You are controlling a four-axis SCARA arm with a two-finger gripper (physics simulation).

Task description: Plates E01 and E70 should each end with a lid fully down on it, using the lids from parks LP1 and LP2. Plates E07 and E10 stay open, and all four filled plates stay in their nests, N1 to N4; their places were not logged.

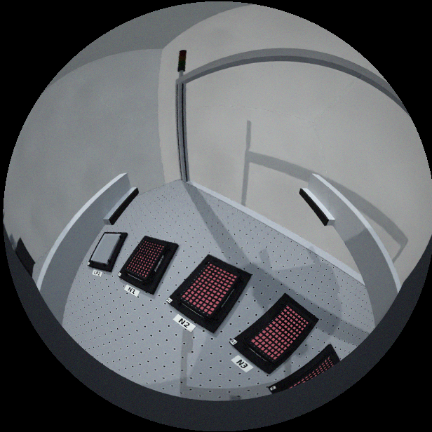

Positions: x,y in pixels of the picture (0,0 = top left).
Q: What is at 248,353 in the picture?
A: A nest N3.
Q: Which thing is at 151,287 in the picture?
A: A nest N1.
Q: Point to a plate E70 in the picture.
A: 271,341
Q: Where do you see a nest N2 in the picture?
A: At 212,325
